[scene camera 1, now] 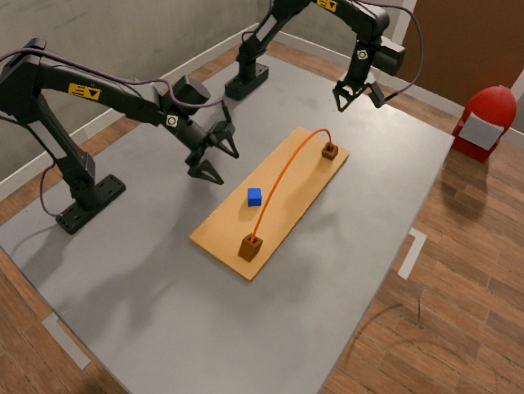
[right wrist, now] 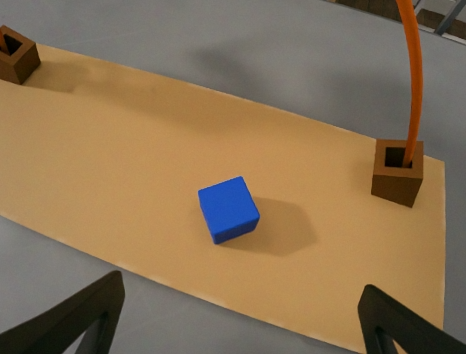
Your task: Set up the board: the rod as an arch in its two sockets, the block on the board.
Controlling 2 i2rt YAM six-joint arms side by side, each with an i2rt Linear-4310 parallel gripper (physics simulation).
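Places are measured from the left arm's base along level axes (x back, y left, z down), in metres.
Pixels of known places: left gripper, between the fingertips: (scene camera 1: 347,104); right gripper, between the fingertips: (scene camera 1: 230,170) (right wrist: 242,291); left arm's base, origin of its link: (scene camera 1: 247,77); right arm's base, origin of its link: (scene camera 1: 91,203).
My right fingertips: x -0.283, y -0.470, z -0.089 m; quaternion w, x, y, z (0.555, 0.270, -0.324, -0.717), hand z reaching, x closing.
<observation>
For each thing: its top centre in the pictures, then the offset to it from my right fingertips. "spot": a spot on its surface instead. Level surfaces: height alone.
- orange rod, a spot on its surface: (right wrist: 414,75) spot: dx -0.133, dy -0.062, dz -0.010 m
- far brown socket, a spot on its surface: (right wrist: 17,56) spot: dx -0.139, dy +0.268, dz +0.072 m
- blue block, centre of its top: (right wrist: 228,203) (scene camera 1: 254,193) dx -0.057, dy +0.021, dz +0.070 m
- grey table, height of its surface: dz +0.125 m
An orange rod (scene camera 1: 286,169) (right wrist: 414,75) stands as an arch over the wooden board (scene camera 1: 220,232) (right wrist: 125,165). One end is in the near brown socket (scene camera 1: 250,248) (right wrist: 398,172), the other in the far brown socket (scene camera 1: 329,151) (right wrist: 17,56). A blue block (scene camera 1: 254,197) (right wrist: 229,209) rests on the board beside the arch, touching neither socket. My right gripper (scene camera 1: 230,170) (right wrist: 242,291) is open and empty, above the board's long edge and apart from the block. My left gripper (scene camera 1: 363,104) is open and empty, above the table beyond the far end of the board.
The grey table (scene camera 1: 310,320) (right wrist: 310,65) lies under the board. Both arms' bases (scene camera 1: 91,204) (scene camera 1: 247,81) stand along its wall side. A red object (scene camera 1: 487,117) with a grey panel stands on the floor beyond the right edge of the table.
</observation>
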